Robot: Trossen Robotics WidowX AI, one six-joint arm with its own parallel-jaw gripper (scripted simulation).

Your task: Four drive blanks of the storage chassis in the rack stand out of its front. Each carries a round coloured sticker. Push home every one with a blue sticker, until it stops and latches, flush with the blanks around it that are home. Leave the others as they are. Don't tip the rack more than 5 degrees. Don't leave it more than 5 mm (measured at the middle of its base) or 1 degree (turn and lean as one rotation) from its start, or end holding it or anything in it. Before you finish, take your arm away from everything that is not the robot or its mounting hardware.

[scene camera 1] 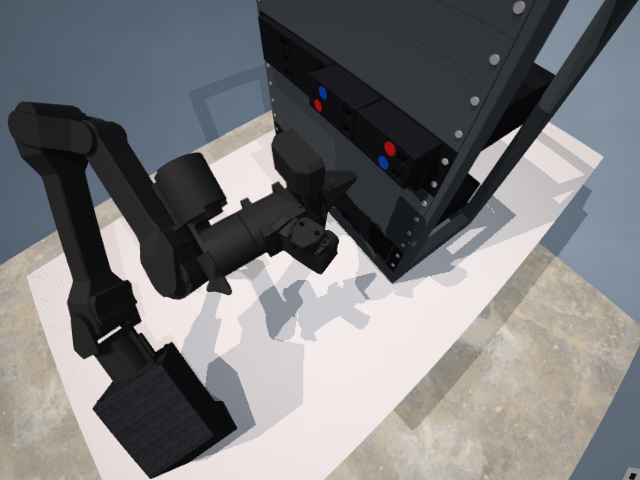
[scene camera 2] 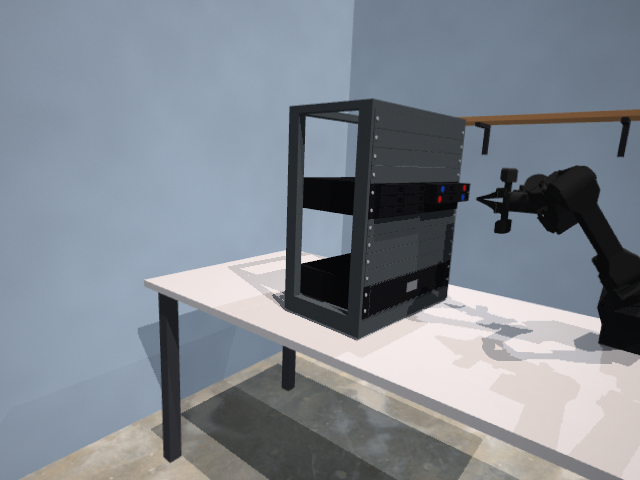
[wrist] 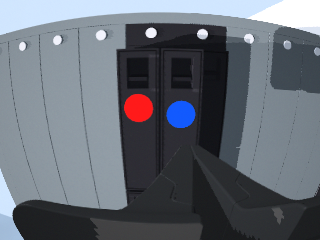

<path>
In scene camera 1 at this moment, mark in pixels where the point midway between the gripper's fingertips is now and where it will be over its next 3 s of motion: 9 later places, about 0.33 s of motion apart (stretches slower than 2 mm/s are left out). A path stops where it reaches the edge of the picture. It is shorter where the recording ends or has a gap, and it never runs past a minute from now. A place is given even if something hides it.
The gripper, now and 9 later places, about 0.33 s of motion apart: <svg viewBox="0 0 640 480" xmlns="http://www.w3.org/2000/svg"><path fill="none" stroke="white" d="M354 175L343 159L327 140L312 122L306 113L312 108L323 103L326 101L326 100L325 98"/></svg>
</path>
